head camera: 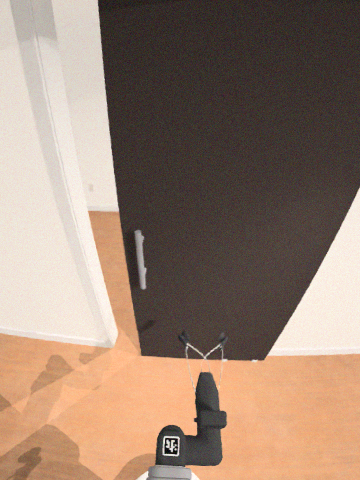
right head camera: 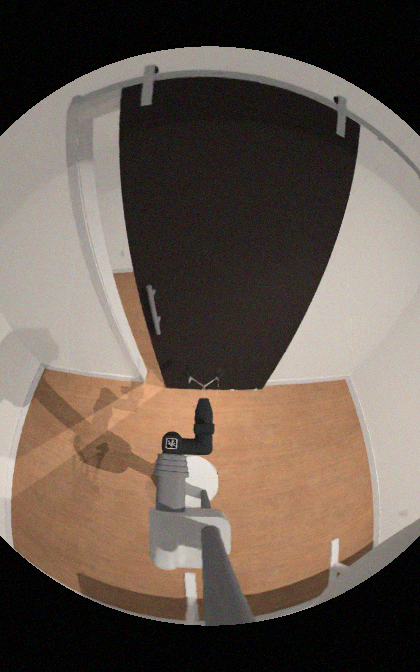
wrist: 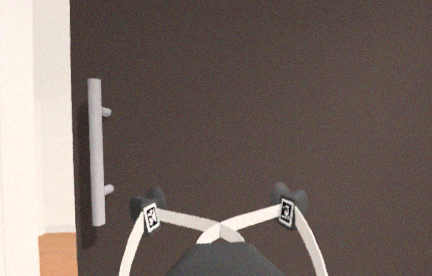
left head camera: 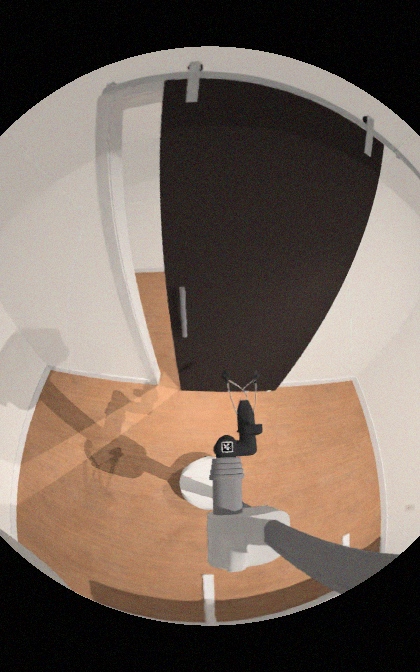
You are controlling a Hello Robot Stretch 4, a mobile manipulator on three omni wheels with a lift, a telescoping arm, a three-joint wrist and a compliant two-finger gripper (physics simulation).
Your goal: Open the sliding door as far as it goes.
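Pixels of known places: gripper, fingertip midpoint: [head camera: 203, 332] [right head camera: 203, 367] [wrist: 218, 199] [left head camera: 239, 370]; robot's base, origin of the base link: [right head camera: 189, 479] [left head camera: 208, 481].
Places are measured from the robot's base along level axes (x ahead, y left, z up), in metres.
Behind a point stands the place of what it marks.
The dark sliding door [head camera: 225, 165] @[x 0.819, y -0.137, z 1.353 m] [left head camera: 260, 225] @[x 0.819, y -0.138, z 1.387 m] [right head camera: 230, 225] @[x 0.819, y -0.173, z 1.362 m] [wrist: 250, 100] @[x 0.819, y -0.169, z 1.055 m] hangs from a rail and stands partly open, with a narrow gap at its left edge. Its grey vertical bar handle [head camera: 140, 260] @[x 0.752, y 0.165, z 0.971 m] [left head camera: 183, 312] @[x 0.752, y 0.162, z 0.970 m] [right head camera: 154, 310] @[x 0.757, y 0.158, z 0.965 m] [wrist: 96, 150] @[x 0.753, y 0.162, z 0.953 m] is near that left edge. My gripper [head camera: 203, 339] @[x 0.481, y -0.086, z 0.906 m] [left head camera: 241, 376] @[x 0.481, y -0.086, z 0.906 m] [right head camera: 204, 375] @[x 0.481, y -0.086, z 0.906 m] [wrist: 218, 199] @[x 0.481, y -0.086, z 0.906 m] is open and empty, in front of the door. It is to the right of the handle and apart from it. In the wrist view the fingertips appear near the height of the handle's lower end.
A white door frame post [head camera: 75, 200] @[x 0.911, y 0.475, z 1.157 m] [left head camera: 127, 260] @[x 0.941, y 0.475, z 1.164 m] [right head camera: 97, 260] @[x 0.889, y 0.475, z 1.199 m] stands left of the gap. White wall [head camera: 325, 290] @[x 0.872, y -0.831, z 0.704 m] [left head camera: 370, 300] @[x 0.871, y -1.072, z 1.100 m] [right head camera: 345, 300] @[x 0.871, y -0.981, z 1.036 m] is right of the door. The grey overhead rail [left head camera: 280, 87] [right head camera: 250, 77] runs above it. Wood floor shows through the gap and around my base.
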